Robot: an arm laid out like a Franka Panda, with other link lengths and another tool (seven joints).
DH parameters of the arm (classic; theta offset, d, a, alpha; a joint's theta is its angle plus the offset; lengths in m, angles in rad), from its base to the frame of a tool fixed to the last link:
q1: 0 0.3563 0 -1.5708
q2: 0 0 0 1.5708
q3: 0 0.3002 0.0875 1.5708
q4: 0 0 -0.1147 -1.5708
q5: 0 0.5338 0 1.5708
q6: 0 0 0.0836 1.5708
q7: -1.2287 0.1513 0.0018 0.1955
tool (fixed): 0 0.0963 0 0
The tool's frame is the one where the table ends.
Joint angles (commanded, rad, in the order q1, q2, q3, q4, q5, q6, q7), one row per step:
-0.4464, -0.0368, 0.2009, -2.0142, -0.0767, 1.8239, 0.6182
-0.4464, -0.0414, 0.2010, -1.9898, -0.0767, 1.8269, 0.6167
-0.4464, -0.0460, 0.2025, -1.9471, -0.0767, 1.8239, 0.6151
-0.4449, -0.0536, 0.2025, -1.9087, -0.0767, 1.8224, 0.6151
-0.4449, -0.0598, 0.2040, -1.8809, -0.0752, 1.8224, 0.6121
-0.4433, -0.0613, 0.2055, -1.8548, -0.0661, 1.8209, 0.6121
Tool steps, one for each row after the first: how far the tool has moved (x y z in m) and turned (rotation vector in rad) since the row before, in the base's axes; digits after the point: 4 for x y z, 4 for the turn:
0.0093, -0.0022, 0.0171, -0.0083, -0.0307, 0.0020
0.0133, -0.0022, 0.0280, -0.0116, -0.0425, 0.0032
0.0112, -0.0015, 0.0281, -0.0122, -0.0427, 0.0018
0.0077, -0.0003, 0.0212, -0.0079, -0.0327, 0.0044
0.0072, 0.0027, 0.0171, 0.0020, -0.0273, 0.0012

